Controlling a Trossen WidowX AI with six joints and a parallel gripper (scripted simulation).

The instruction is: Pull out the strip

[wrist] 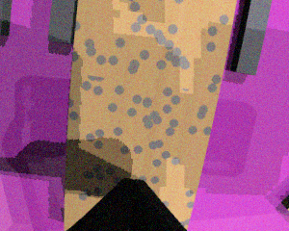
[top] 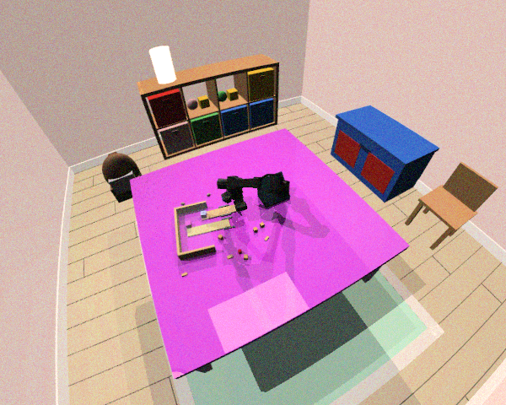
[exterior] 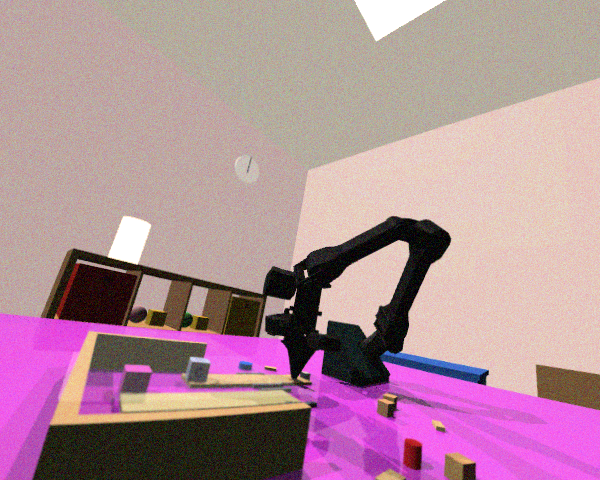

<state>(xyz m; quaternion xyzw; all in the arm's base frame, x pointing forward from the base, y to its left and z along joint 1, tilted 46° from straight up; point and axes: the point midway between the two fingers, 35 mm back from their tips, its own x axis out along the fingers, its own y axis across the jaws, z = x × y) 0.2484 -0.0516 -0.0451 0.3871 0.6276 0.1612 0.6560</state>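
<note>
Right now the dotted strip is 9 cm ahead of my gripper tip and 3 cm to the right of it. From my gripper tip the other things lie so: blue disc: 4 cm ahead, 11 cm to the right; labelled cube: 20 cm ahead, 6 cm to the right, 1 cm above; red cylinder: 15 cm ahead, 26 cm to the left, 1 cm above.
</note>
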